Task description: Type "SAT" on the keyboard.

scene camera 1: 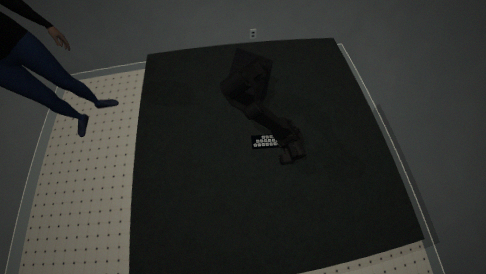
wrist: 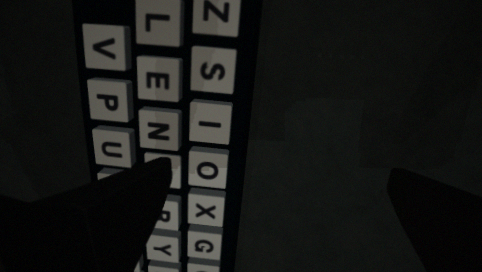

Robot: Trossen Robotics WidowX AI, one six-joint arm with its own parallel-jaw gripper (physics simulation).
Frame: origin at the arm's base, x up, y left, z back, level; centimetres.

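Seen in the pictures: gripper, fingertip midpoint: (scene camera 1: 279,149) (wrist: 280,173); arm's base, link origin: (scene camera 1: 259,67).
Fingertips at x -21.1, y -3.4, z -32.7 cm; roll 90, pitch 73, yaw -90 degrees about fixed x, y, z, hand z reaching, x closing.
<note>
Offsets run from my fingertips to a thing's middle. Level surfaces: height alone.
The black keyboard @[dx -0.4, dy -1.0, dz +5.5 cm] (scene camera 1: 265,142) (wrist: 245,75) has pale square keys. In the wrist view it runs top to bottom, its letters turned sideways. The S key @[dx +0.2, dy +4.6, dz +1.4 cm] (wrist: 213,70) is in the right-hand row, between Z and I. My gripper (scene camera 1: 291,159) (wrist: 280,173) is open and empty. Its left finger in the wrist view overlaps the middle row; the tip covers much of the key @[dx -0.2, dy +1.2, dz +4.6 cm] (wrist: 175,175) between N and R, hiding its letter. The right finger is off the keyboard's right side. Contact with a key cannot be told. The T key does not show in the wrist view.
The keyboard lies on a large dark surface @[dx -1.2 cm] (scene camera 1: 200,200). The dark arm (scene camera 1: 262,116) reaches from its base near the back and covers the keyboard's right end in the scene view. A person (scene camera 1: 52,72) in blue trousers stands at the left, off the dark surface.
</note>
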